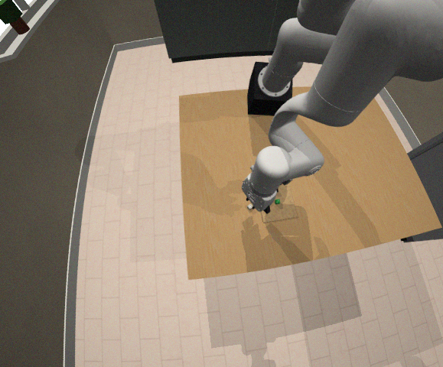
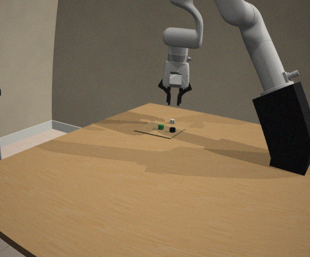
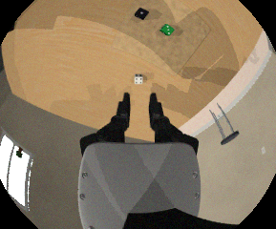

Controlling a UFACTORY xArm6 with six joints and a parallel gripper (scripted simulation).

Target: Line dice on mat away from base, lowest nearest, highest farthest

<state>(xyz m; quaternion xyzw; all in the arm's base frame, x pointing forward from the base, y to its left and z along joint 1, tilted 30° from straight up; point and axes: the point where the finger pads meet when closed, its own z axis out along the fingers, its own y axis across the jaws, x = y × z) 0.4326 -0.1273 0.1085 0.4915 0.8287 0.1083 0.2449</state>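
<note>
Right now the white die is 9 cm below my hand. From my hand the other things lie so: thin tan mat (1 cm behind, 11 cm to the left, 9 cm below); then black die (6 cm behind, 11 cm to the left, 8 cm below); then green die (1 cm behind, 11 cm to the left, 8 cm below).
</note>
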